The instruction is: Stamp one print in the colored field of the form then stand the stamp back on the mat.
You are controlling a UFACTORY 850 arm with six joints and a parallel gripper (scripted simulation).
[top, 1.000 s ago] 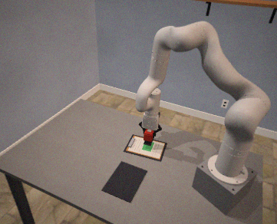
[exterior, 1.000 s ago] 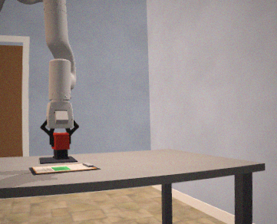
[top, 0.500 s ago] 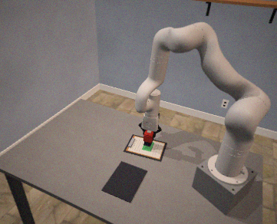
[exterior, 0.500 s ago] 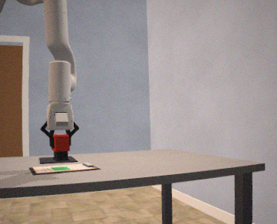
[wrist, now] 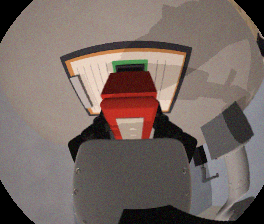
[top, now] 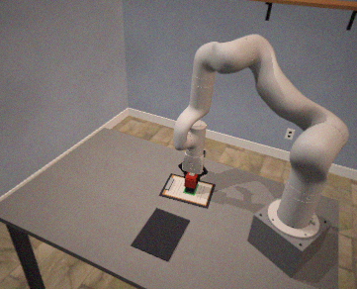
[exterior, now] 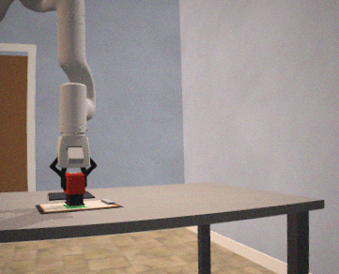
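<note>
My hand is 20 mm short of the form, 20 mm to the right of it and 70 mm above it. Also, from my hand: mat: 40 mm behind, 310 mm to the left, 70 mm below; red stamp: 20 mm below.
</note>
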